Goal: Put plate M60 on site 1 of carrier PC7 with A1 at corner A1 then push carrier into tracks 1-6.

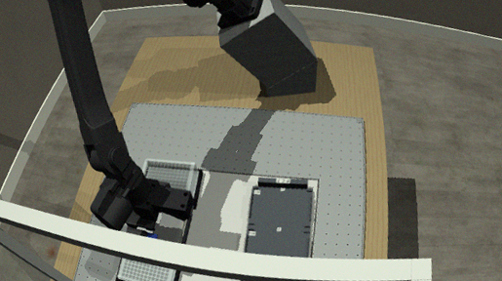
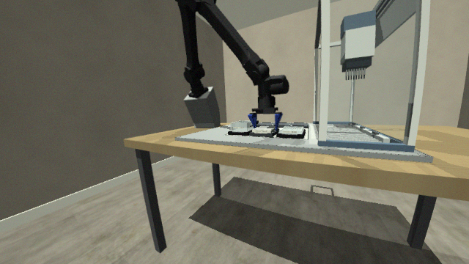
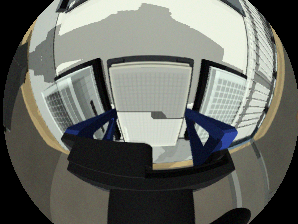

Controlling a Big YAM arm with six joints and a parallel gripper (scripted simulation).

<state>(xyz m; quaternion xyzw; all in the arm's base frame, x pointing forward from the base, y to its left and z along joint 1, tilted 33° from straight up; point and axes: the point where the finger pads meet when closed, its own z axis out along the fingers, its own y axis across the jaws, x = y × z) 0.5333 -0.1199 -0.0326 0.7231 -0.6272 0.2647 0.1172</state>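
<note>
My hand is 2 cm above the nest S2. Also, from my hand: white frame bar (45 cm above, 20 cm ahead, 15 cm to the left); then dark carrier PC7 (27 cm to the left, 1 cm below, 1 cm behind).
</note>
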